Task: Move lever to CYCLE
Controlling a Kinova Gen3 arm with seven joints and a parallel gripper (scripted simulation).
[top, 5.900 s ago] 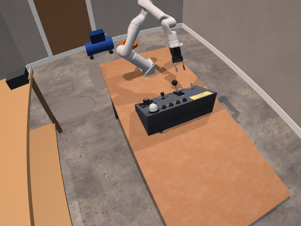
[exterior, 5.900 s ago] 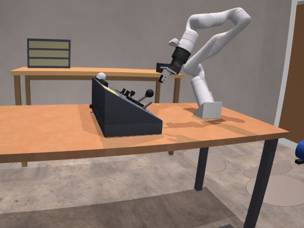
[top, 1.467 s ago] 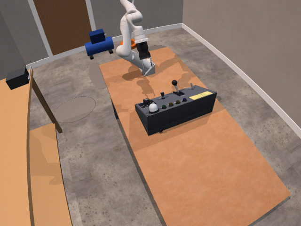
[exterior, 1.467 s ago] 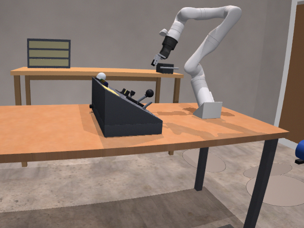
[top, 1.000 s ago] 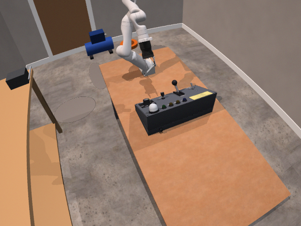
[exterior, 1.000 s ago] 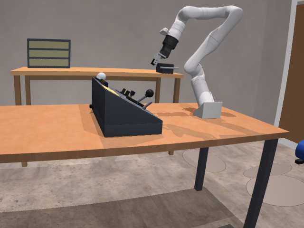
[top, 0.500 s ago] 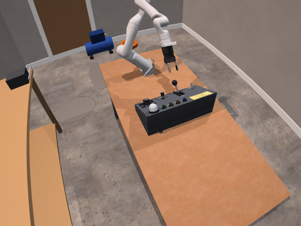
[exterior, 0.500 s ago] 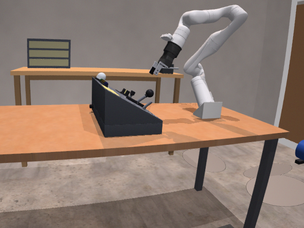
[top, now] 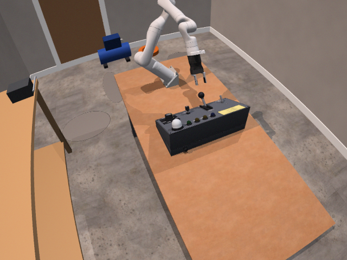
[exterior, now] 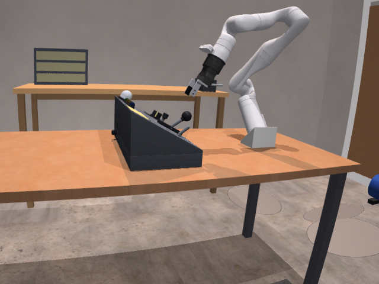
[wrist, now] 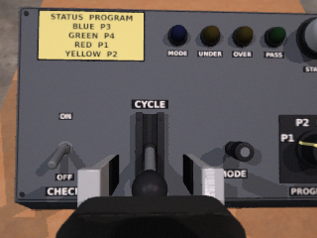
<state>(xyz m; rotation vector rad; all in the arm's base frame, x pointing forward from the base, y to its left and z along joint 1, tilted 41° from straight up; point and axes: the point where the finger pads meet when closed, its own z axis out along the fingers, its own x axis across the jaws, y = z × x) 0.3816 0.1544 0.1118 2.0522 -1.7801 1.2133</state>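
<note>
My gripper is now 5 cm short of the lever and 12 cm above it. From my hand the other things lie so: check toggle: 7 cm ahead, 12 cm to the left, 13 cm below; mode knob: 6 cm ahead, 12 cm to the right, 13 cm below; dark console: 10 cm ahead, 6 cm to the right, 15 cm below.
</note>
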